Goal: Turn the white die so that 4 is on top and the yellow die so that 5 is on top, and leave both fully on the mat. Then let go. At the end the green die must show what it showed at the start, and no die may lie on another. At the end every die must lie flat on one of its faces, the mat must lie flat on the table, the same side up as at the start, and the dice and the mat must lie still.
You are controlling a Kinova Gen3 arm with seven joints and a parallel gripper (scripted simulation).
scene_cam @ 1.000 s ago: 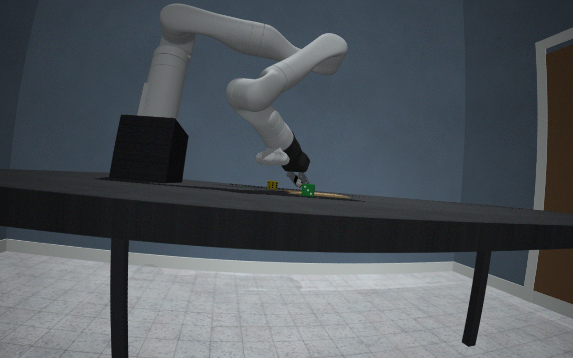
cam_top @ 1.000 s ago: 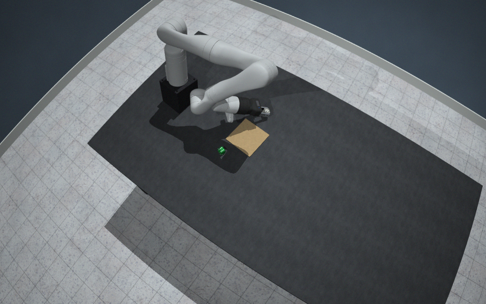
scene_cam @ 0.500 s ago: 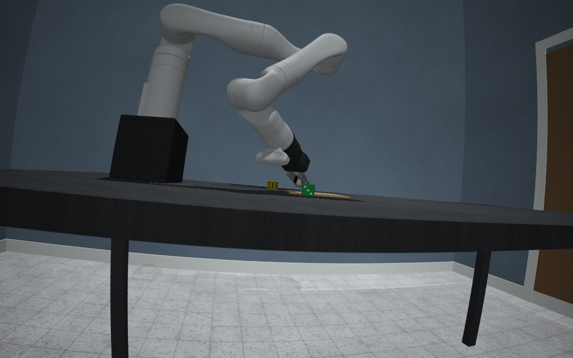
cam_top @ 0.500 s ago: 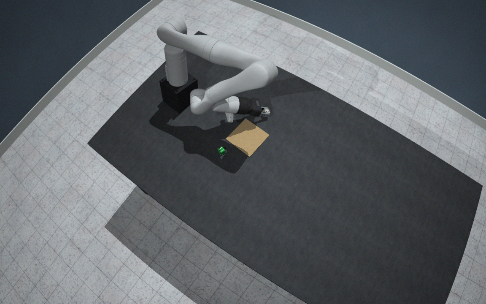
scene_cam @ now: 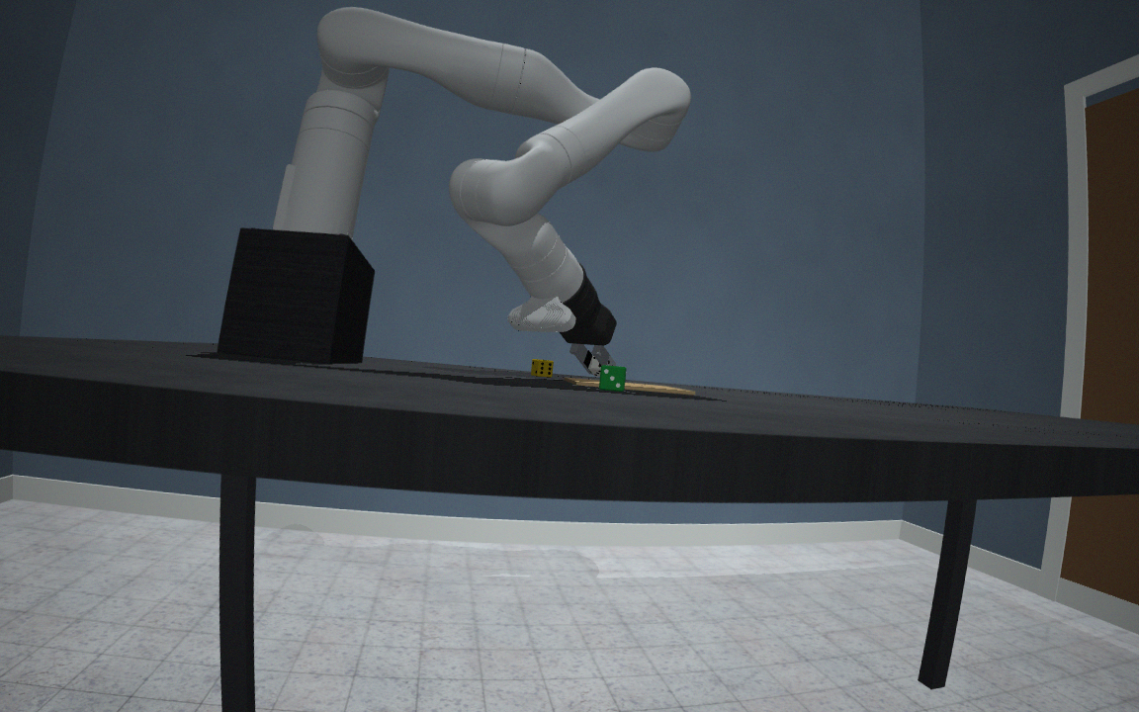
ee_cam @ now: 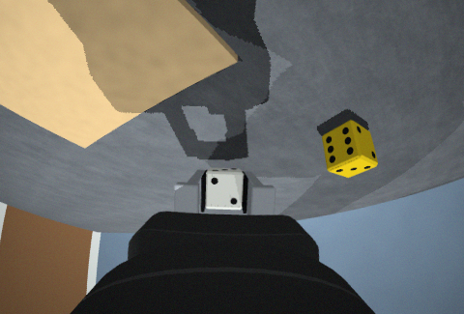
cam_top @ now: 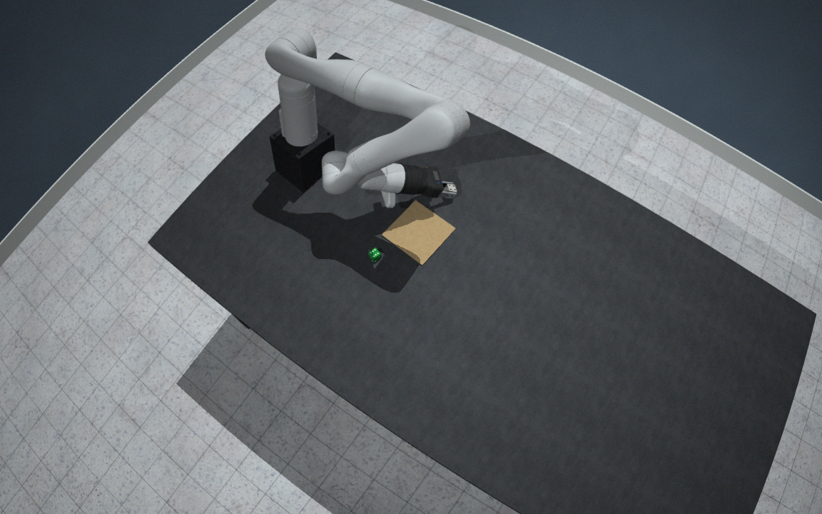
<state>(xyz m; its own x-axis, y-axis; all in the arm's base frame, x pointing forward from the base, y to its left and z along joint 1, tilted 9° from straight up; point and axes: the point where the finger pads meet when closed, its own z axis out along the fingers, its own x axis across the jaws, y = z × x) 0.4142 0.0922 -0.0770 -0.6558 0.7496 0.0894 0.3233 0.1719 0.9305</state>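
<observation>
Right now my hand is 8 cm past the yellow die, 4 cm to the right of it and 2 cm above it. From my hand the other things lie so: green die (8 cm behind, 26 cm to the right, 2 cm below); white die (1 cm ahead); tan mat (1 cm behind, 14 cm to the right, 3 cm below).
</observation>
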